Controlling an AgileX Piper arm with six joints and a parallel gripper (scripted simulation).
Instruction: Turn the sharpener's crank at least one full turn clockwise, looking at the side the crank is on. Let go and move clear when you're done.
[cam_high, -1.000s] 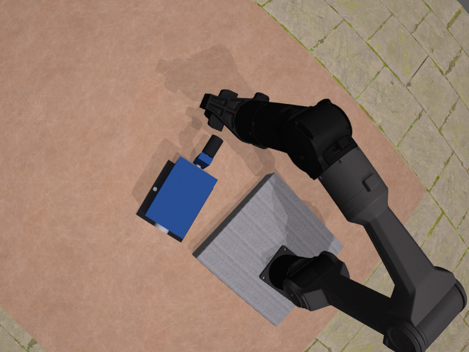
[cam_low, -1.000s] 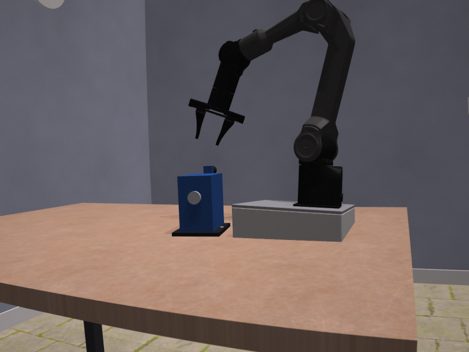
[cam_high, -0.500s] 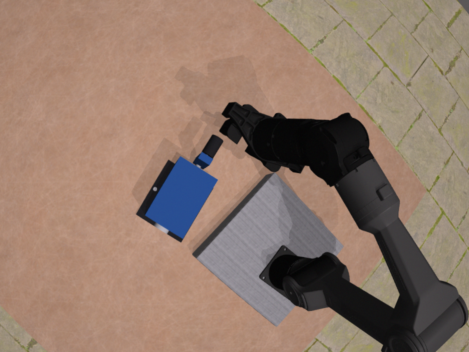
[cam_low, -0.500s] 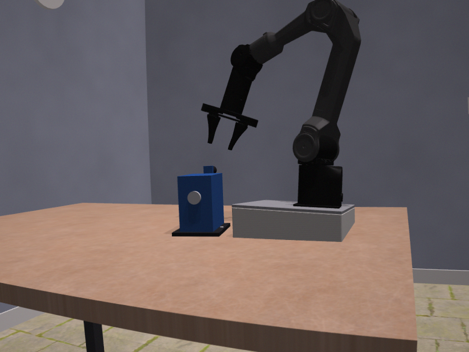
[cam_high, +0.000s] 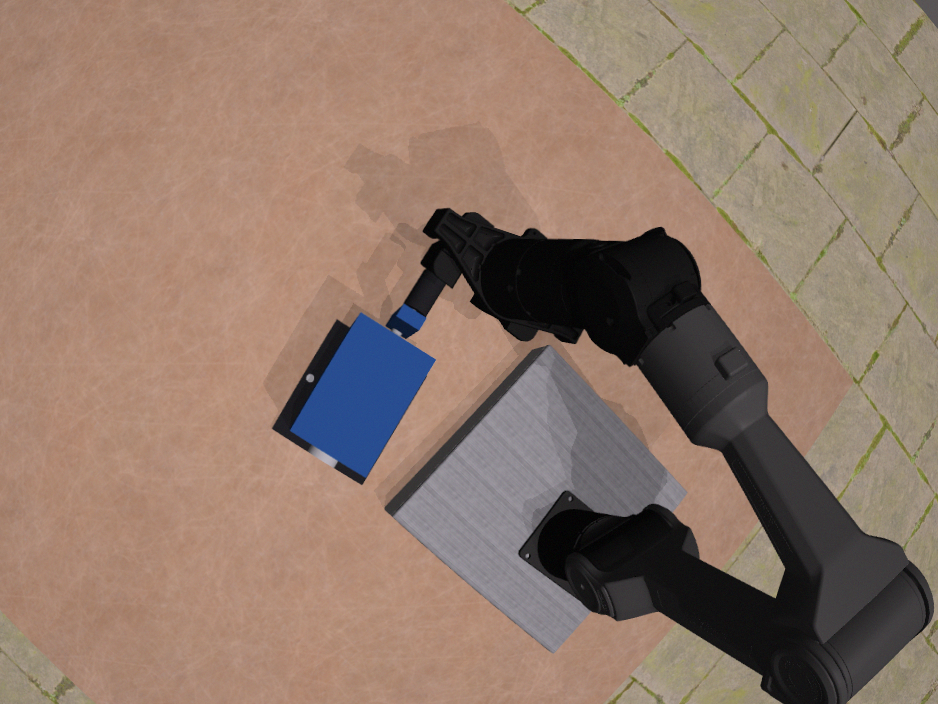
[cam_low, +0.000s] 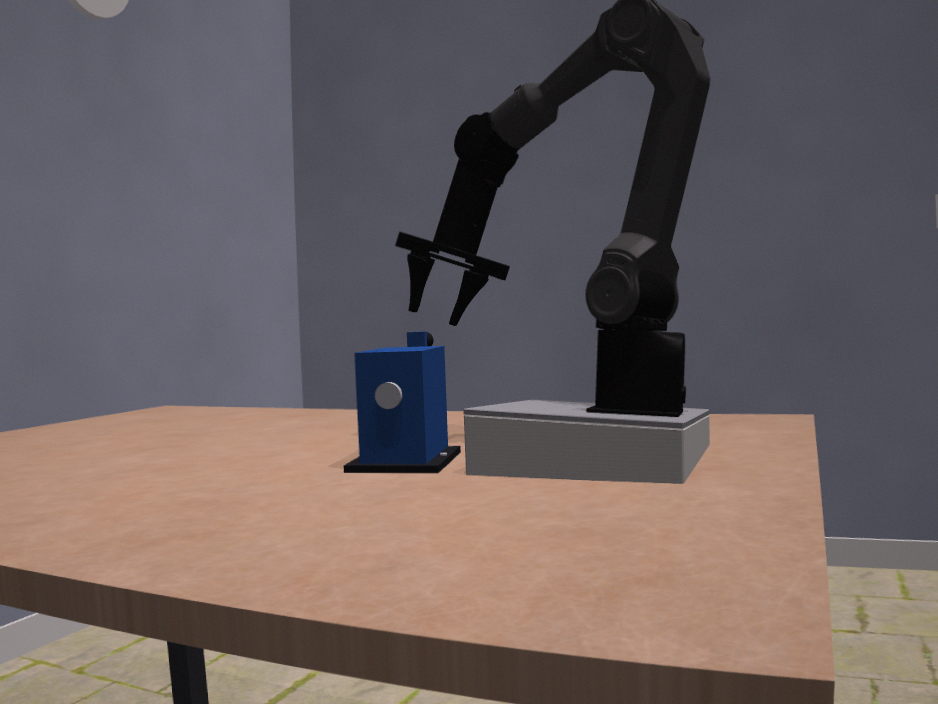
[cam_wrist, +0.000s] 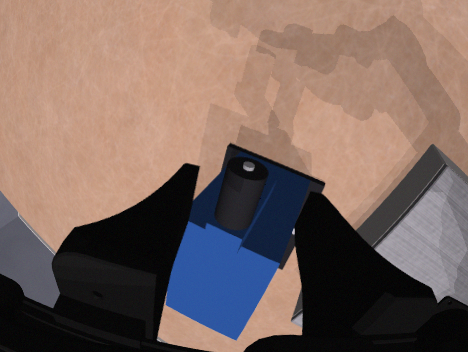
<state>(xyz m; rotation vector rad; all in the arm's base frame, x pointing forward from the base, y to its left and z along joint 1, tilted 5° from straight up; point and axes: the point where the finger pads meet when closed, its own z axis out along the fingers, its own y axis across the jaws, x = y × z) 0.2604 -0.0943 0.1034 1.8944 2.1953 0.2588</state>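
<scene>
My gripper is now 3 cm above the black crank handle, 2 cm to the right of it and 1 cm short of it. Also, from my hand: crank: 4 cm below, 3 cm to the left, 1 cm ahead.
</scene>
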